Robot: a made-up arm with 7 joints.
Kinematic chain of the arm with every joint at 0, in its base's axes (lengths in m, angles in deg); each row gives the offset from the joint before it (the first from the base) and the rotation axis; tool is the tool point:
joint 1: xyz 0 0 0.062 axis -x
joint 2: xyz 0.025 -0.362 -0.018 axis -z
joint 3: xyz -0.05 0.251 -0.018 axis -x
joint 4: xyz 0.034 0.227 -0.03 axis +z
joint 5: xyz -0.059 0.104 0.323 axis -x
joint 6: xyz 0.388 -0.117 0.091 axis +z
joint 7: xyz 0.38 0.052 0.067 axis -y
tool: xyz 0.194 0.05 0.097
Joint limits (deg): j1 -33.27..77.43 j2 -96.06..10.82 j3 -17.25..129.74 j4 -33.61..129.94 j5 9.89..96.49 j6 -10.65..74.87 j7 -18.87..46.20
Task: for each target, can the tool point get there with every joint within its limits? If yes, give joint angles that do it. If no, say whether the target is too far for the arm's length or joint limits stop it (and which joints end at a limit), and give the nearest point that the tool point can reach.
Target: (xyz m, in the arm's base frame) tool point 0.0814 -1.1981 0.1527
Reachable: yes | joints 67.52 -73.33 114.14 71.57 74.73 30.73 -4.24
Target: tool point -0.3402 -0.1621 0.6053
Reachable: no: joint limits stop it (at a limit: joint 1, joint 3, joint 4, joint 5, joint 6) | nearest point -0.4135 -0.2890 0.6189 | short by 0.147 m
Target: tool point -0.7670 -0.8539 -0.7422
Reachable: yes | joints 34.51 -84.49 82.79 61.97 69.22 1.55 18.99
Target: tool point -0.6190 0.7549 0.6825
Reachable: yes | joints -22.99 -13.97 16.17 99.42 17.54 -3.59 27.17
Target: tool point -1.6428 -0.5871 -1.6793
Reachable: no: too far | nearest point -1.1084 -0.4408 -1.0839 | short by 0.813 m
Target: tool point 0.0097 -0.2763 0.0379
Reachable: no: joint limits stop it (at a limit: joint 1, joint 2, joint 5, joint 6, joint 7) | nearest point 0.0190 -0.2715 -0.0647 | short by 0.103 m
